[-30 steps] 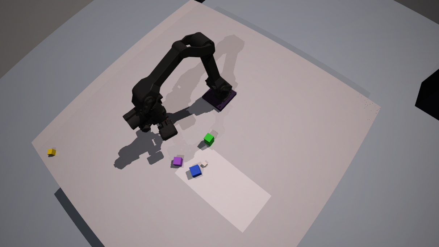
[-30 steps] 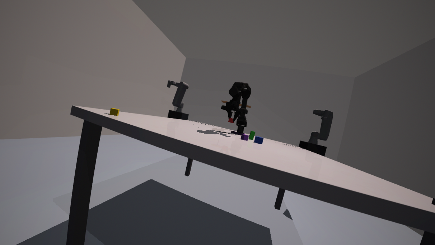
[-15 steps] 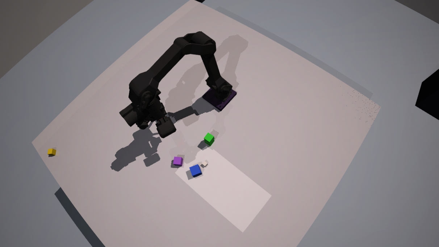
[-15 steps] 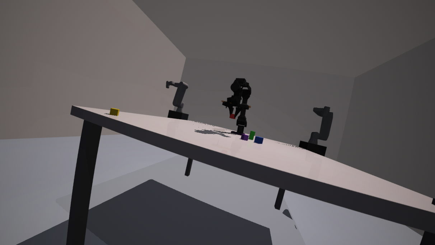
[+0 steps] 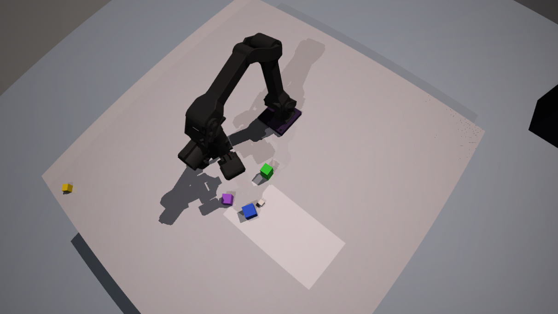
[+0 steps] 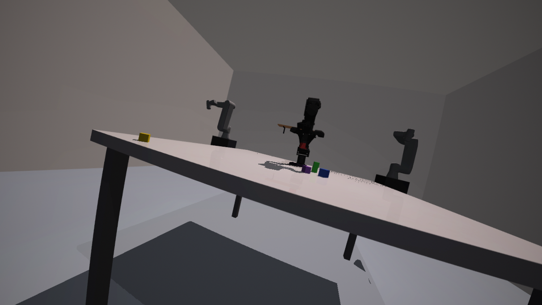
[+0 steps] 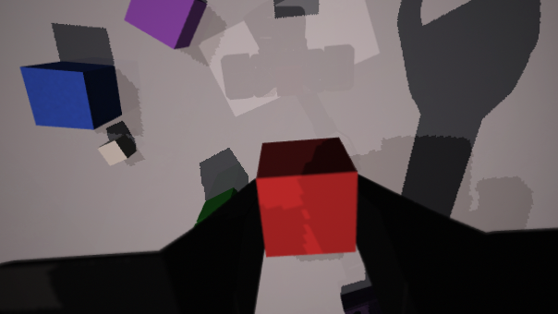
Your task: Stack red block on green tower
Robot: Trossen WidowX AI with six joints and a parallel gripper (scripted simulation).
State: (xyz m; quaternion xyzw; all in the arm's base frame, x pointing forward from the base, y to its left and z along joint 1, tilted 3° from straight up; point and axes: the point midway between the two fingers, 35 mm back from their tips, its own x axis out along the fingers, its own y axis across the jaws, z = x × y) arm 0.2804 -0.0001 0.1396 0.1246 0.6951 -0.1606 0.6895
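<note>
The small white block is 4 cm ahead of my gripper tip, 14 cm to the left of it and 12 cm below it. Also, from my gripper tip: blue block (8 cm ahead, 13 cm to the left, 11 cm below); then purple block (10 cm ahead, 4 cm to the left, 11 cm below); then red block (1 cm above).
</note>
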